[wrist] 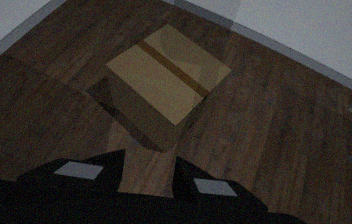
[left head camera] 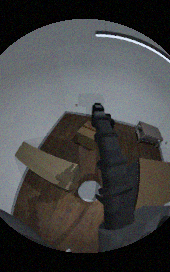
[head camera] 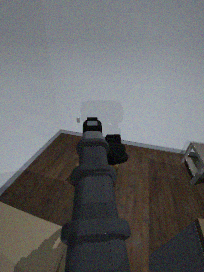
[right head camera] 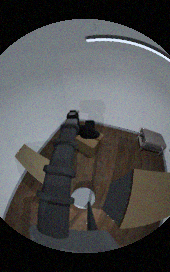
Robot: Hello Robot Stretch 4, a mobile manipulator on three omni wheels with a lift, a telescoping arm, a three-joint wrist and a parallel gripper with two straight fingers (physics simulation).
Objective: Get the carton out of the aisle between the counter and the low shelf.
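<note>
My gripper [wrist: 149, 168], visible. Brown carton [wrist: 163, 84]. Low shelf [left head camera: 63, 173]. Wall [head camera: 131, 72], [left head camera: 48, 81], [right head camera: 116, 87].
</note>
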